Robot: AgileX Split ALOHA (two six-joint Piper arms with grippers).
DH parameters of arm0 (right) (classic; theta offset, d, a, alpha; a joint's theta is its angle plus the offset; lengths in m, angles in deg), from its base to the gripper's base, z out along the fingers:
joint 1: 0 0.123 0 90
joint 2: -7.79 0 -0.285 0
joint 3: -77.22 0 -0.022 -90
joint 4: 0 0.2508 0 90
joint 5: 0 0 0.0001 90
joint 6: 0 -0.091 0 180
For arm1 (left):
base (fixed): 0 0 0 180
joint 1: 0 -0.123 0 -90
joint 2: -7.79 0 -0.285 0
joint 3: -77.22 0 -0.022 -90
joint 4: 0 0.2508 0 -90
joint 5: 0 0 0.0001 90
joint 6: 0 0.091 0 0
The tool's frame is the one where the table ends.
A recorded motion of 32 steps. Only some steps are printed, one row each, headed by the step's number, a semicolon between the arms.
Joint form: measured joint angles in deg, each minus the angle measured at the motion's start. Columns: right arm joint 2, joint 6, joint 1, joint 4, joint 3, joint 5; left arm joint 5, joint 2, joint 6, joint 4, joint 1, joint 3.
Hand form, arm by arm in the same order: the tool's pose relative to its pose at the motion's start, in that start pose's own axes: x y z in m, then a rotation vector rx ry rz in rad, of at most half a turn. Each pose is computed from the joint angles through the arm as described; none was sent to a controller.
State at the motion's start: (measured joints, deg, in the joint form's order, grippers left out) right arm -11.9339 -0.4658 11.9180 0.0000 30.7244 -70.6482; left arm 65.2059 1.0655 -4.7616 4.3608 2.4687 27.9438
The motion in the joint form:
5: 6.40 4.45 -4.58 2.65 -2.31 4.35; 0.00 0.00 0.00 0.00 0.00 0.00
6: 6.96 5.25 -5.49 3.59 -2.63 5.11; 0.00 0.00 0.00 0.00 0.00 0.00
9: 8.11 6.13 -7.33 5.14 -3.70 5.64; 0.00 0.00 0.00 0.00 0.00 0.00
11: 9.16 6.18 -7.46 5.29 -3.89 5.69; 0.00 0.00 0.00 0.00 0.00 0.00
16: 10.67 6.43 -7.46 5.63 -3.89 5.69; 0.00 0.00 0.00 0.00 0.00 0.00
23: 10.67 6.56 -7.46 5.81 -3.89 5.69; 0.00 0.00 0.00 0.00 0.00 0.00
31: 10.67 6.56 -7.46 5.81 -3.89 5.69; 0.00 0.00 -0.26 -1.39 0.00 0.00
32: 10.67 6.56 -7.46 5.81 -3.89 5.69; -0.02 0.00 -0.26 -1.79 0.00 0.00
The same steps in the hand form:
5: 0.0101 0.0033 -0.0023 0.0198 -0.1483 -0.0079; 0.0000 0.0000 0.0000 0.0000 0.0000 0.0000
6: 0.0105 0.0046 -0.0020 0.0184 -0.1667 -0.0059; 0.0000 0.0000 0.0000 0.0000 0.0000 0.0000
9: 0.0138 0.0067 0.0009 0.0192 -0.1795 0.0093; 0.0000 0.0000 0.0000 0.0000 0.0000 0.0000
11: 0.0160 0.0072 -0.0001 0.0197 -0.1955 0.0095; 0.0000 0.0000 0.0000 0.0000 0.0000 0.0000
16: 0.0186 0.0081 -0.0026 0.0165 -0.2222 0.0048; 0.0000 0.0000 0.0000 0.0000 0.0000 0.0000
23: 0.0186 0.0084 -0.0026 0.0138 -0.2225 0.0035; 0.0000 0.0000 0.0000 0.0000 0.0000 0.0000
31: 0.0186 0.0084 -0.0026 0.0138 -0.2225 0.0035; 0.0002 -0.0020 0.0000 0.0219 0.0019 -0.0147
32: 0.0186 0.0084 -0.0026 0.0138 -0.2225 0.0035; 0.0002 -0.0026 0.0000 0.0283 0.0021 -0.0176

